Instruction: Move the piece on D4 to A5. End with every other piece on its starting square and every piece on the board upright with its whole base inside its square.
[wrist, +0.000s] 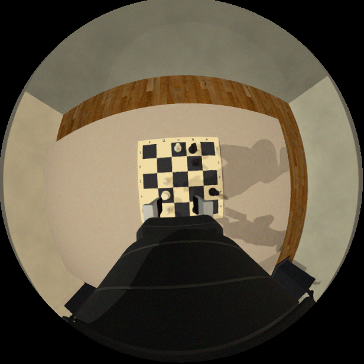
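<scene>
The chessboard lies at mid-view, columns E to A from left to right and row 1 at the top. A white piece stands upright on D4, a dark square, just above the left finger. The part of A5 that shows, right of the right finger, has no piece on it. My gripper is open with nothing between its fingers; it hangs above the board, its fingertips over the row 5 side. The fingers hide parts of row 5.
A white piece stands on C1 and black pieces on B1 and A4. A dark shape, seemingly a piece, is on B2. Pale pieces show on D3 and D5. A black piece on B5 is partly hidden by the right finger.
</scene>
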